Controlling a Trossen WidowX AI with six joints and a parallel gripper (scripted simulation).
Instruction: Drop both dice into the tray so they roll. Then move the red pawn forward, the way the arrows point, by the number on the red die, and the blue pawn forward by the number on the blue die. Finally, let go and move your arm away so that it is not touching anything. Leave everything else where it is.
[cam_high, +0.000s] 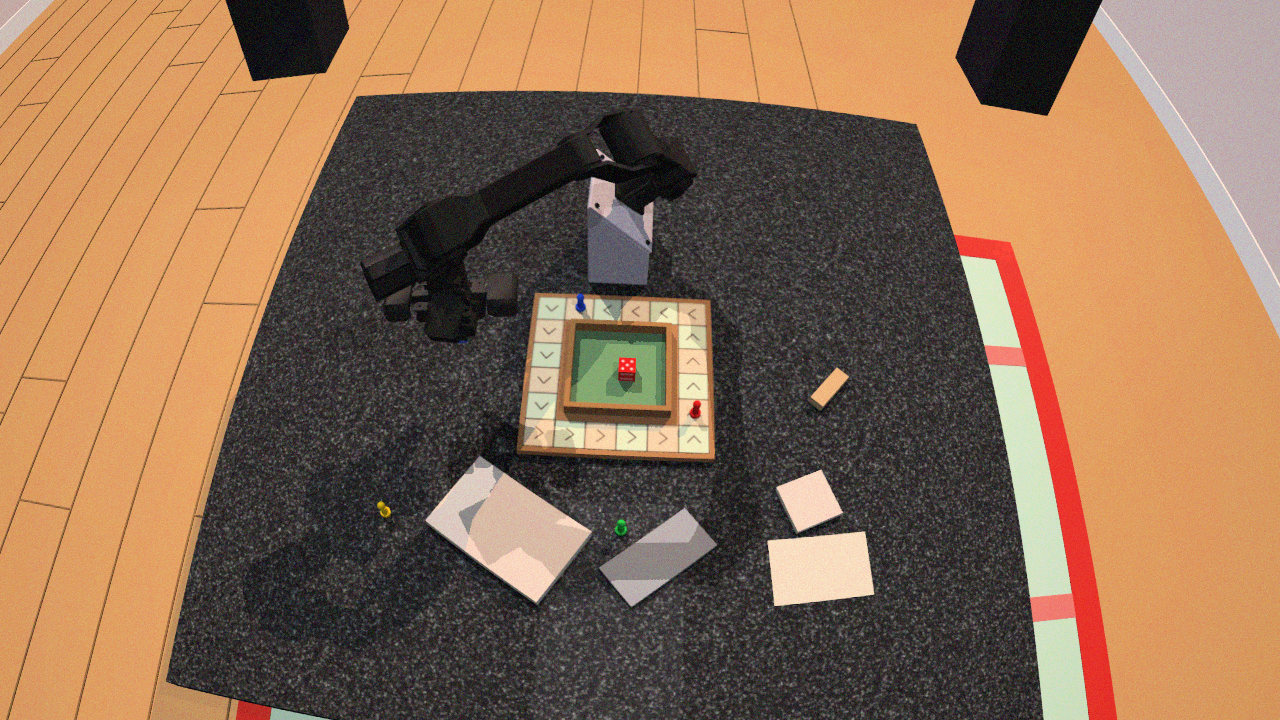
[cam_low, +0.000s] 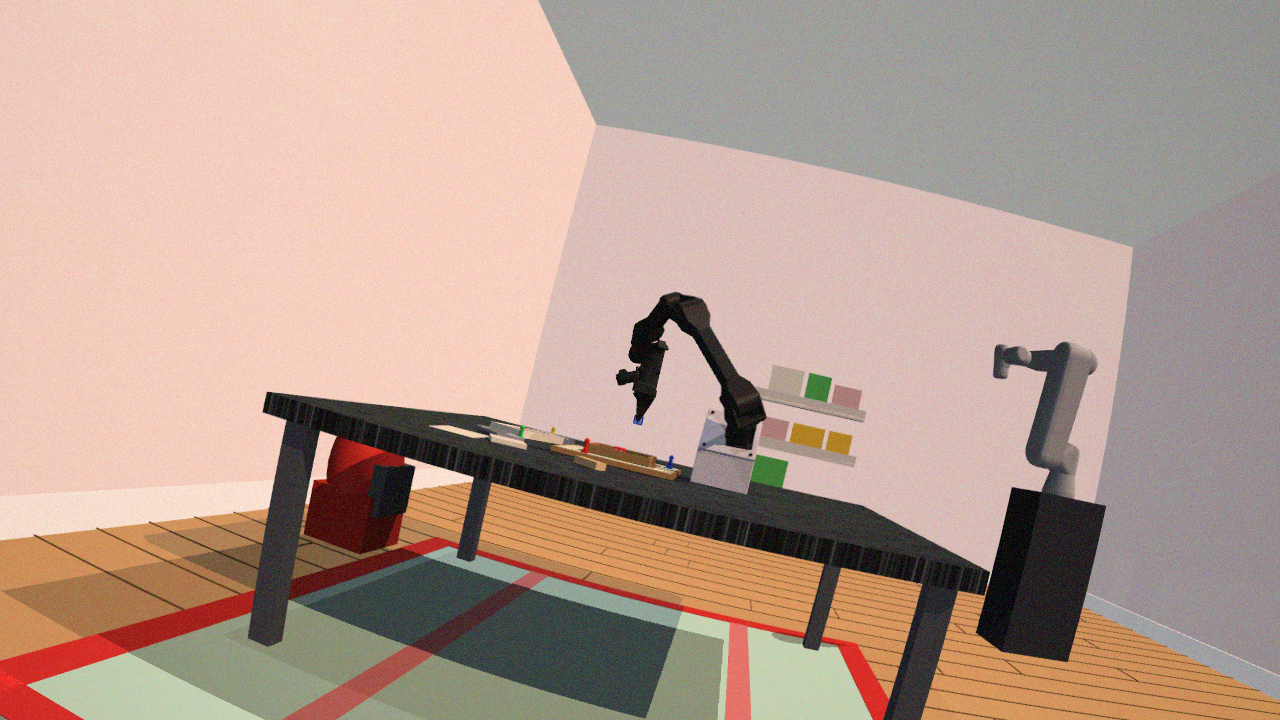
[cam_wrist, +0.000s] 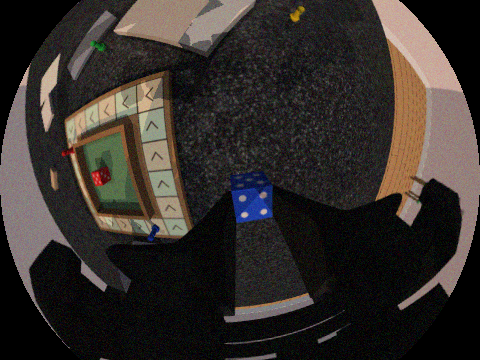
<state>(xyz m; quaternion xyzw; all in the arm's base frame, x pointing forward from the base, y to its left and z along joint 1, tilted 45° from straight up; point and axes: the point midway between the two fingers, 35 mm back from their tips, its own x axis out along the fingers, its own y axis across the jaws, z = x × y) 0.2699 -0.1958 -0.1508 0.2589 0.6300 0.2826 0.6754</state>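
Right now my gripper tip is 350 mm to the right of the red pawn, 80 mm above it and 70 mm short of it. Also, from my gripper tip: blue pawn 170 mm to the left, 120 mm behind, 80 mm below; yellow pawn 240 mm ahead, 110 mm to the right, 100 mm below; green pawn 250 mm ahead, 240 mm to the left, 100 mm below.
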